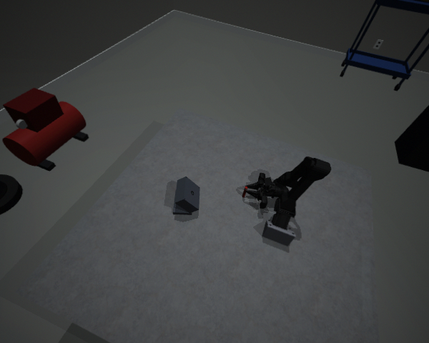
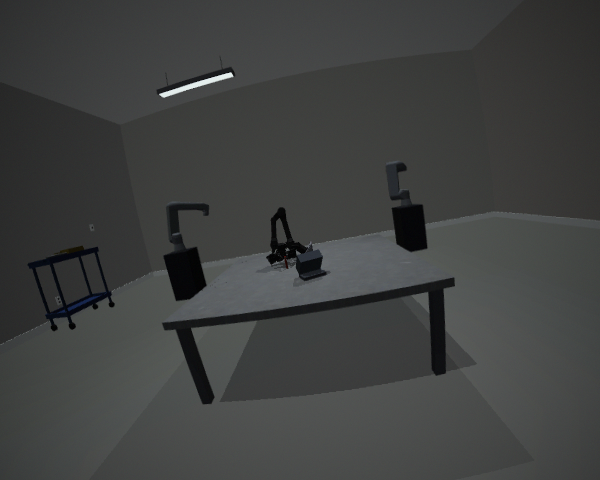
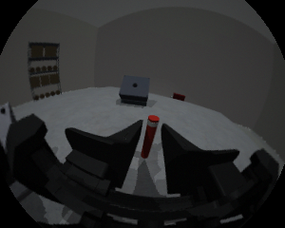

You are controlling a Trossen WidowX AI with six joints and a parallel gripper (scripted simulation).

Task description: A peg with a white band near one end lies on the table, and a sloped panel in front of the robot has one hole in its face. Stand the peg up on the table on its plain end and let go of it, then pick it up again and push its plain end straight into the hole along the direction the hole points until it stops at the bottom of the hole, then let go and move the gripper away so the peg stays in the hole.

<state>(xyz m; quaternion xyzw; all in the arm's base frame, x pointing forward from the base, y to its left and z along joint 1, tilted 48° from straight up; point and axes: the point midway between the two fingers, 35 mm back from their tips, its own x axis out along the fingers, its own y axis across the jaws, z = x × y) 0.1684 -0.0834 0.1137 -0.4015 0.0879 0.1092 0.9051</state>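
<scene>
My gripper tip is now 1 cm above the red peg. Also, from my gripper tip: dark sloped panel 25 cm ahead, 15 cm to the left, 1 cm above.
</scene>
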